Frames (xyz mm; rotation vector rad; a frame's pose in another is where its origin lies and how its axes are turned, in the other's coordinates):
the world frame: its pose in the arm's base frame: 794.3 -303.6 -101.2 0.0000 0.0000 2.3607
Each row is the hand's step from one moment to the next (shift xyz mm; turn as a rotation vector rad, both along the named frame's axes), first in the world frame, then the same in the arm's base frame.
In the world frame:
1: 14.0 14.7 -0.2 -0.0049 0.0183 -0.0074
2: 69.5 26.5 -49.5 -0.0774 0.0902 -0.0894
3: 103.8 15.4 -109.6 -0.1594 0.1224 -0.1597
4: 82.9 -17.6 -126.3 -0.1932 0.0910 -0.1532
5: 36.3 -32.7 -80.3 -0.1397 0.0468 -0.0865
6: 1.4 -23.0 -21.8 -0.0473 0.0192 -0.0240
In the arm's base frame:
1: -20.3 -0.6 -0.2 -0.0094 -0.0164 -0.0074
2: -68.0 30.1 -49.5 -0.0085 -0.1186 -0.0894
3: -84.6 62.1 -109.6 0.0271 -0.1991 -0.1597
4: -46.5 70.9 -126.3 0.0732 -0.2006 -0.1532
5: -2.8 48.8 -80.3 0.0663 -0.1316 -0.0865
6: 15.2 17.3 -21.8 0.0201 -0.0469 -0.0240

